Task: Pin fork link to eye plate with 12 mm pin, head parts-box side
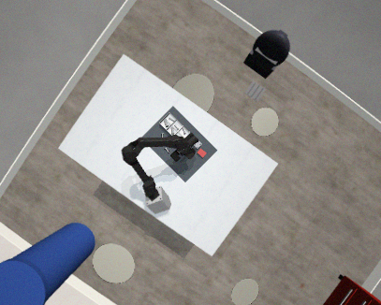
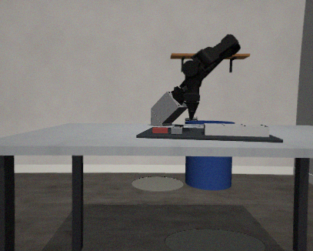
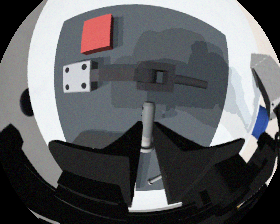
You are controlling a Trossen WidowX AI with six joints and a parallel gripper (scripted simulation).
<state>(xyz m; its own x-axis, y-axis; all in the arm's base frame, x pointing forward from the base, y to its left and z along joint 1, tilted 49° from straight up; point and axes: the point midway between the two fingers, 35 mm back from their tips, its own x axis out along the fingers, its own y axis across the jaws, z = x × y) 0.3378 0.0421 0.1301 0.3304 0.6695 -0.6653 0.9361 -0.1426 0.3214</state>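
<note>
Right now my hand is 3 cm above the grey pin. Also, from my hand: dark mat: 9 cm below, 5 cm to the left, 1 cm behind; then fork link: 7 cm below, 5 cm to the right, 2 cm behind; then eye plate: 7 cm below, 5 cm to the right, 2 cm ahead.
</note>
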